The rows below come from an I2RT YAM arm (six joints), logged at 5 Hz.
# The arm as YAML. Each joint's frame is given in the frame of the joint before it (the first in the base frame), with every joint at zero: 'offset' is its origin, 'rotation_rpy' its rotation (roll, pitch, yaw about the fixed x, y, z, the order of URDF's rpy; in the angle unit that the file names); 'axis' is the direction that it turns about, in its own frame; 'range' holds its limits. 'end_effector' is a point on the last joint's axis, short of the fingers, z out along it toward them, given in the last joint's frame.
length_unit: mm
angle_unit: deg
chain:
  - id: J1
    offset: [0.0, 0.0, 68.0]
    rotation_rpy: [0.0, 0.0, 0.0]
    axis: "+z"
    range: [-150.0, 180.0]
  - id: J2
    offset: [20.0, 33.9, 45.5]
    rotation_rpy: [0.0, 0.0, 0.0]
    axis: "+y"
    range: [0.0, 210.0]
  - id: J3
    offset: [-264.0, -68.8, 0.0]
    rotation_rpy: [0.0, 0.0, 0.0]
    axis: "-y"
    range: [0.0, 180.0]
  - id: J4
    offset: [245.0, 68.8, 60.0]
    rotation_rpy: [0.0, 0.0, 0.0]
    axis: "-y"
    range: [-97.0, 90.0]
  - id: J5
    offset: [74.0, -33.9, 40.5]
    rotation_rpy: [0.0, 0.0, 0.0]
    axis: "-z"
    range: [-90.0, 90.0]
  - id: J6
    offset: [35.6, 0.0, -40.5]
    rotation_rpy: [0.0, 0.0, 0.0]
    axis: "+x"
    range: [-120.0, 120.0]
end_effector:
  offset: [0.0, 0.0, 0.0]
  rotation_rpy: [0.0, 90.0, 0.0]
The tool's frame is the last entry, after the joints.
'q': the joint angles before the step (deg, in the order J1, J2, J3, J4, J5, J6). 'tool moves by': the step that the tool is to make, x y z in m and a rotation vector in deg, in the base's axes. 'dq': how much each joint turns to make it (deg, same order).
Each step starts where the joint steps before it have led.
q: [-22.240, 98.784, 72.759, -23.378, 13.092, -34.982]
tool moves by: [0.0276, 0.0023, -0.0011, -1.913, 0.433, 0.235]
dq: [2.017, 5.276, 5.989, -0.446, 2.633, 0.087]
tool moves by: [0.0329, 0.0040, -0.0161, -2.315, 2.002, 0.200]
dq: [2.285, 7.381, 6.231, 0.093, 3.516, -0.263]
